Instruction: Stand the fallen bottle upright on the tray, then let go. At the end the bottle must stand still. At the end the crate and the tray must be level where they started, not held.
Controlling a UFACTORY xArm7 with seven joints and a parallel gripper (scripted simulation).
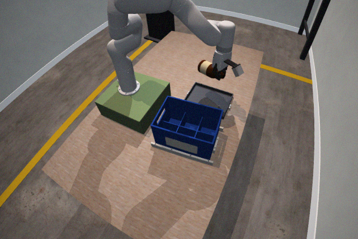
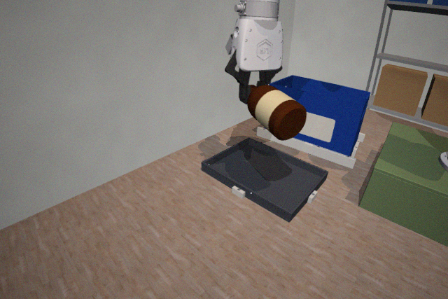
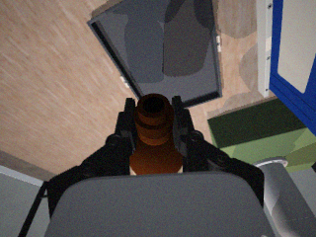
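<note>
Now: hand 5 cm past the brown bottle, 1 cm to the right of it and 1 cm above it. Also, from my hand: dark grey tray 19 cm below, 4 cm behind, 2 cm to the right; then blue crate 30 cm to the right, 12 cm below, 1 cm ahead.
</note>
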